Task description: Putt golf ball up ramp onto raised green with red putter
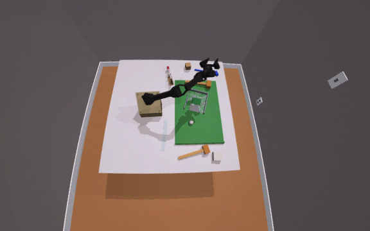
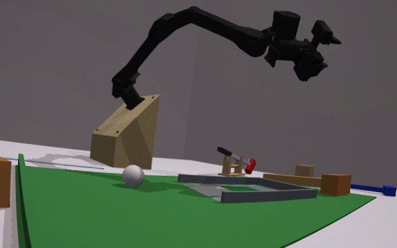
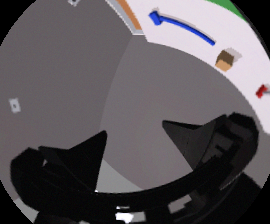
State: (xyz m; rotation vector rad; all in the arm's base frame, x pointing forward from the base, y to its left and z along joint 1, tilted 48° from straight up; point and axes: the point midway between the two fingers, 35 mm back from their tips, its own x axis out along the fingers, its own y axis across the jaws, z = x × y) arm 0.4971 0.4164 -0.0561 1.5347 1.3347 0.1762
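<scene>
Right now the small wooden stand is 39 cm behind my gripper tip, 36 cm below it and 1 cm to the right of it. Also, from my gripper tip: blue putter (38 cm below, 17 cm to the left, 3 cm ahead); green mat (40 cm below, 33 cm to the right, 7 cm behind); brown cube (37 cm below, 21 cm to the left, 21 cm behind).
</scene>
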